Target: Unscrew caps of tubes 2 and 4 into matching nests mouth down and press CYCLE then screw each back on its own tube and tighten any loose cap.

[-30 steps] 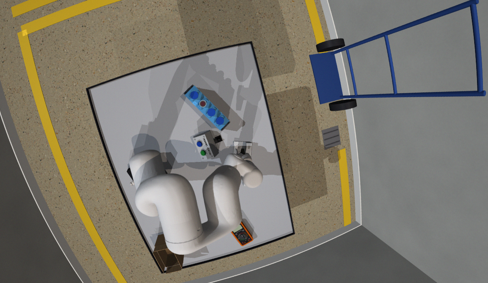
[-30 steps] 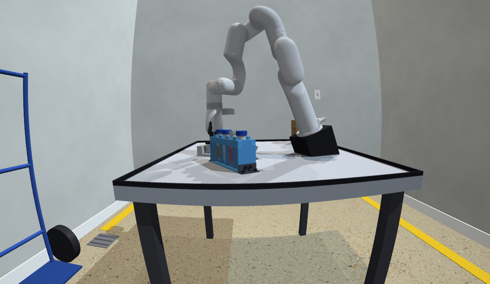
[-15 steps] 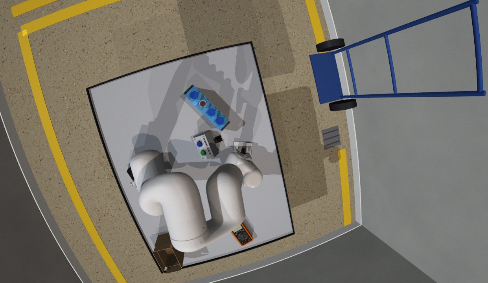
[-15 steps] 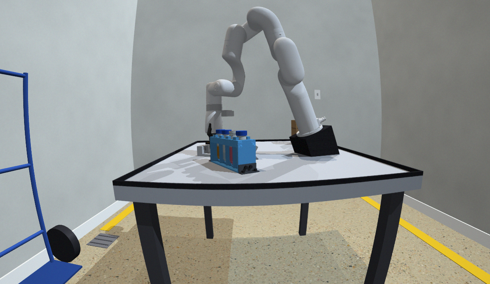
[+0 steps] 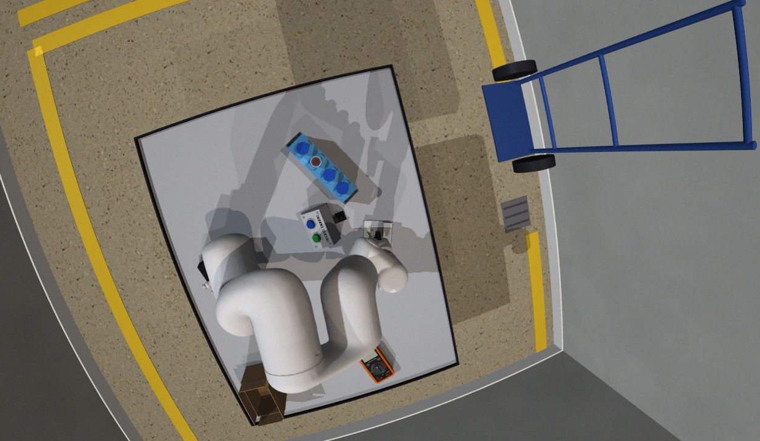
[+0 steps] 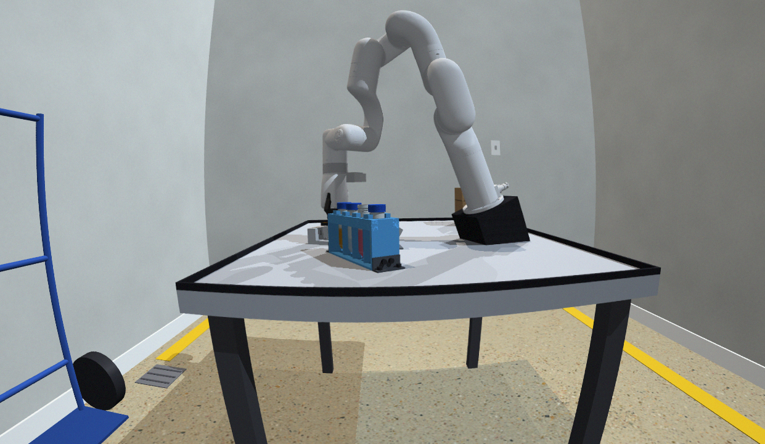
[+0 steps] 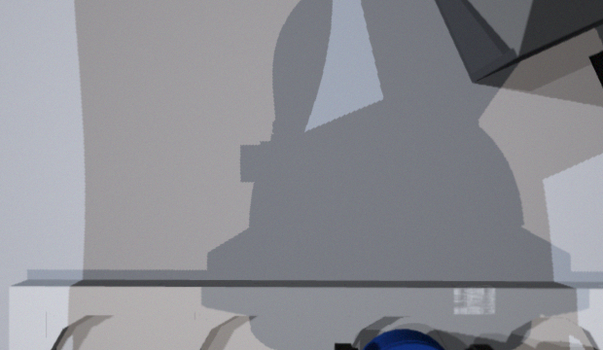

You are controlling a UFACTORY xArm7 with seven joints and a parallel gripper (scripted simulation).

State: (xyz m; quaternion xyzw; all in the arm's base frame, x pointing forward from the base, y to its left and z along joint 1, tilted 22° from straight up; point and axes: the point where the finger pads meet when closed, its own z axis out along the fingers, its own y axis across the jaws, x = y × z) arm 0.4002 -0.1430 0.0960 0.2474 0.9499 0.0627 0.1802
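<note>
My gripper is now 10 mm past the threaded tube neck, 220 mm to the right of it and 70 mm below it. Round my hand: key housing 120 mm behind, 130 mm to the left, 10 mm above; then blue cycle key 140 mm behind, 160 mm to the left, 20 mm above; then green ready key 140 mm behind, 110 mm to the left, 20 mm above.
</note>
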